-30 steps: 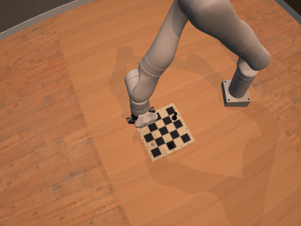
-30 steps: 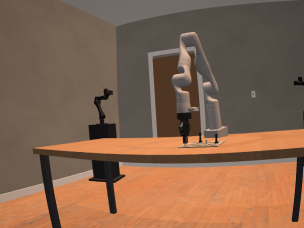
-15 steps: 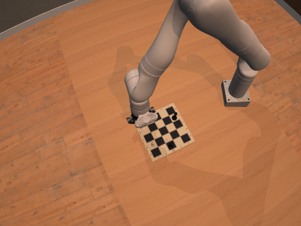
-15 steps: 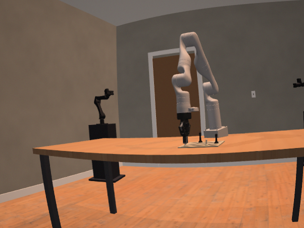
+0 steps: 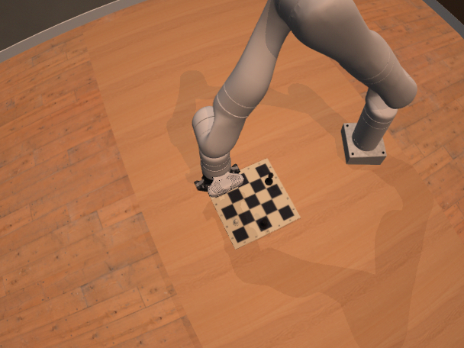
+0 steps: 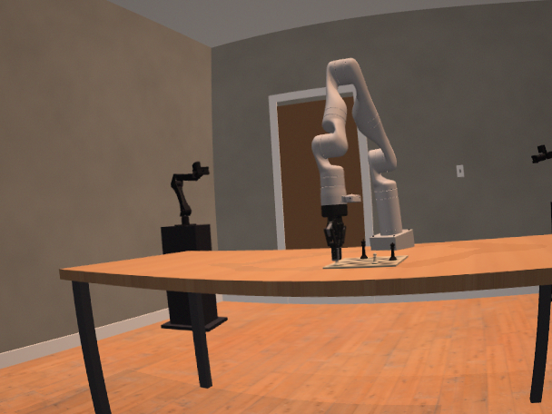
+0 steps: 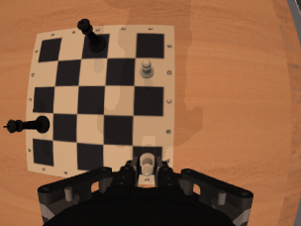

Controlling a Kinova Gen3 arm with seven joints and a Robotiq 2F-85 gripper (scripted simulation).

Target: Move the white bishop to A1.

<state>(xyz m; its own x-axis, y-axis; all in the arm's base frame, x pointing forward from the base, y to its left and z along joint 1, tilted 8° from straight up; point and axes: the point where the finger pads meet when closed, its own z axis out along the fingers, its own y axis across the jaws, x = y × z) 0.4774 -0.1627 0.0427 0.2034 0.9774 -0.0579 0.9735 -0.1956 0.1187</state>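
The chessboard lies 60 mm behind my hand, 90 mm to the left of it and 40 mm below it. The rest, counted from my hand: white piece (20 mm ahead, 110 mm to the left, 20 mm below).
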